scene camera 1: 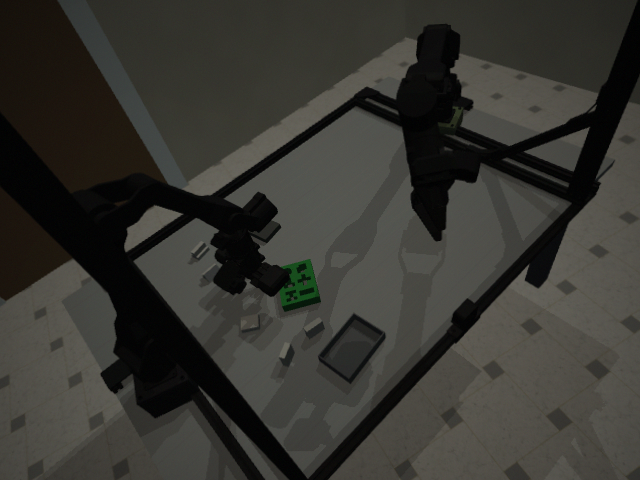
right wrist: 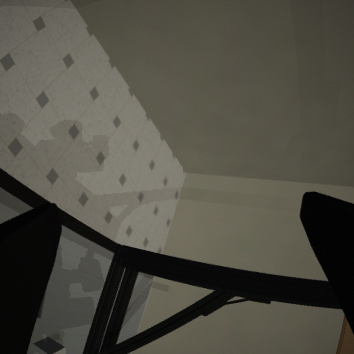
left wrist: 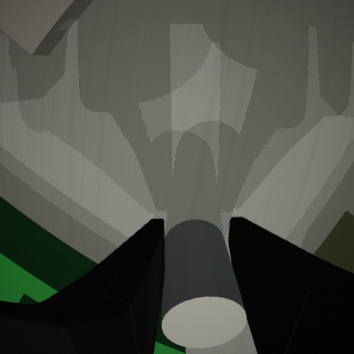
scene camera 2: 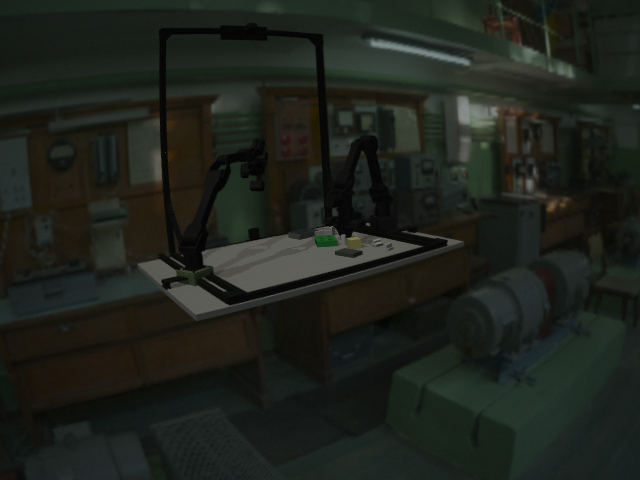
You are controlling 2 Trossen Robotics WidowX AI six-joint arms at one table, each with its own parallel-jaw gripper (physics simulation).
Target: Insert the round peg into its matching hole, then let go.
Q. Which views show my left gripper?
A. Scene camera 1, the left wrist view and scene camera 2 only.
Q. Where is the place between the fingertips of my left gripper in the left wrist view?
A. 196,229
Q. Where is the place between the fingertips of my right gripper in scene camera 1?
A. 440,235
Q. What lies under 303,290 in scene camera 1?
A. A green hole board.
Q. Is my right gripper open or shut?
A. Open.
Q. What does the dark tray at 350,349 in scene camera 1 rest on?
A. The table.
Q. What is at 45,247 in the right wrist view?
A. My right gripper.
